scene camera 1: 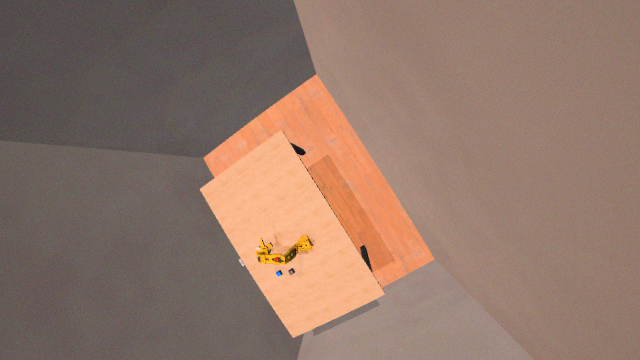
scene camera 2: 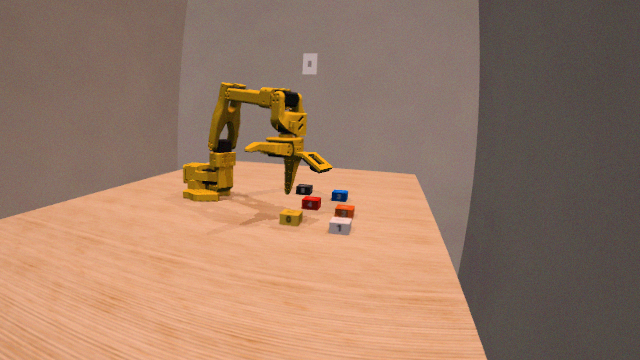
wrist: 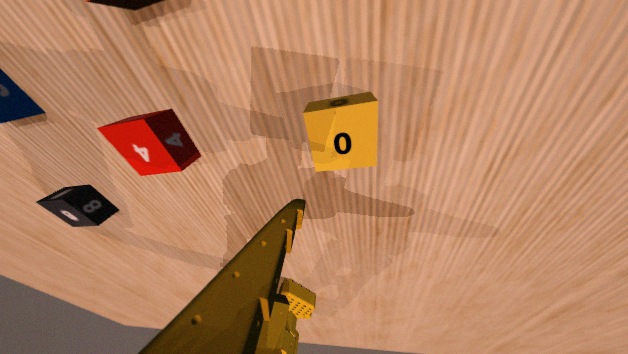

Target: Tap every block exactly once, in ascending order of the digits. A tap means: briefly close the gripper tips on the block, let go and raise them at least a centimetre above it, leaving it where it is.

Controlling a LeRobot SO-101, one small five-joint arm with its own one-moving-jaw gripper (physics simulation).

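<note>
The gripper [scene camera 2: 267, 171] is fully open and empty. Its fixed jaw [wrist: 265, 255] points down, with the tip above the table near the yellow block 0 [scene camera 2: 291, 217] [wrist: 345, 135]; the moving jaw is outside the wrist view. The tip does not touch block 0. The white block 1 [scene camera 2: 340, 226] stands right of it, near the orange block 2 [scene camera 2: 344, 211]. The red block 4 [scene camera 2: 311, 203] [wrist: 150, 145], blue block 3 [scene camera 2: 340, 195] [scene camera 1: 279, 273] [wrist: 15, 102] and black block 8 [scene camera 2: 304, 189] [scene camera 1: 291, 271] [wrist: 77, 207] stand farther back in scene camera 2.
All the blocks stand on the wooden table [scene camera 1: 260, 185] [scene camera 2: 200, 300]. The arm's base [scene camera 2: 202, 194] [scene camera 1: 304, 244] stands left of the blocks in scene camera 2. The table's right edge lies beyond blocks 1, 2 and 3. The arm covers some blocks in scene camera 1.
</note>
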